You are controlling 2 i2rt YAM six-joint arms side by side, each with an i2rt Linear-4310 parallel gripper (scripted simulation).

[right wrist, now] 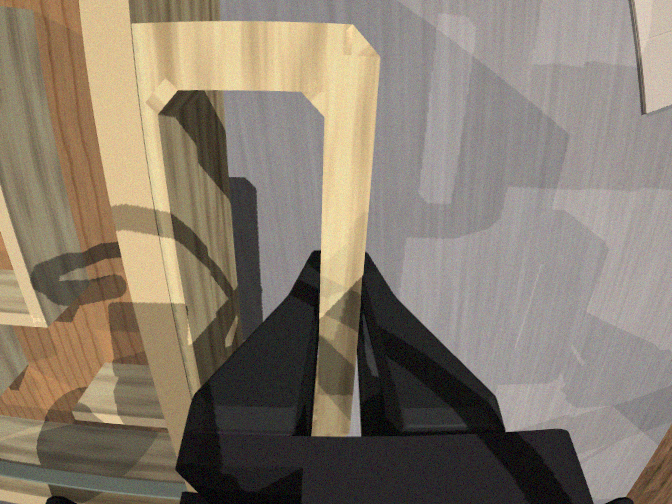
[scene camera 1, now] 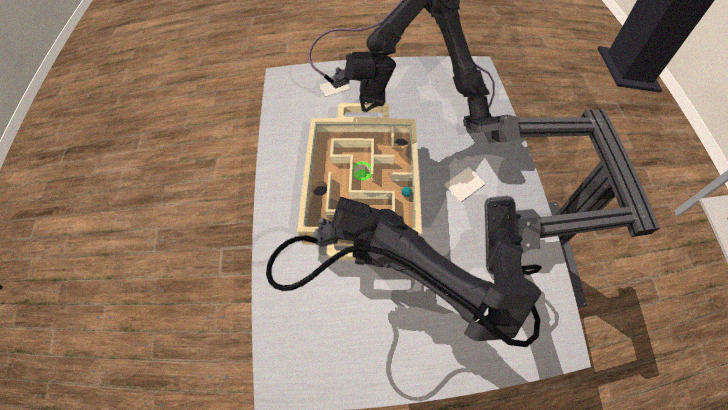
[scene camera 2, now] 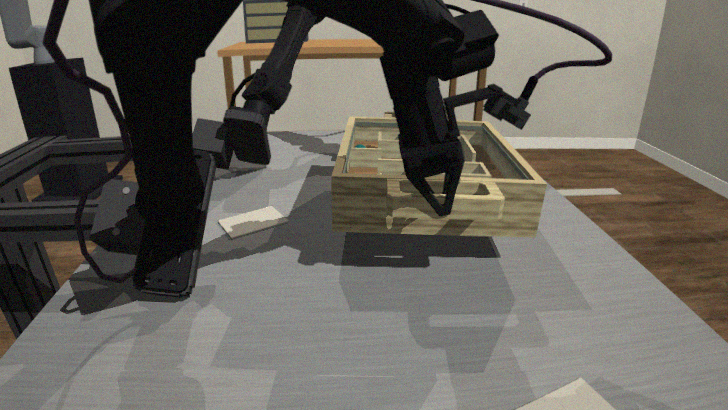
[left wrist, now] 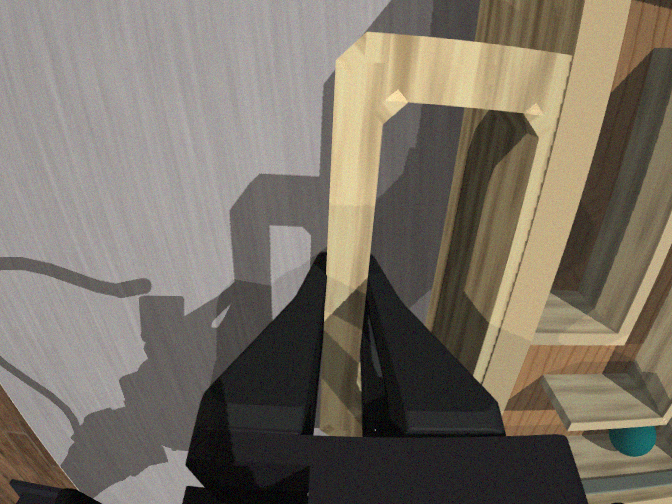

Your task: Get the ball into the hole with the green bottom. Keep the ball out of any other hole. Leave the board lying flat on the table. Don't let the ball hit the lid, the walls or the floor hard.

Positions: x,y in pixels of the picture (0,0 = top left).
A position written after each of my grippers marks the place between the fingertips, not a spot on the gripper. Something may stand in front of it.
My right gripper shows in the right wrist view (339,263), in scene camera 1 (364,109) and in scene camera 2 (444,212); in the left wrist view it is out of frame. A wooden maze board shows in the right wrist view, in scene camera 1 (374,160), in scene camera 2 and in the left wrist view (577,138). One and the same spot on the wooden maze board: (right wrist: 106,163) is (scene camera 2: 468,177).
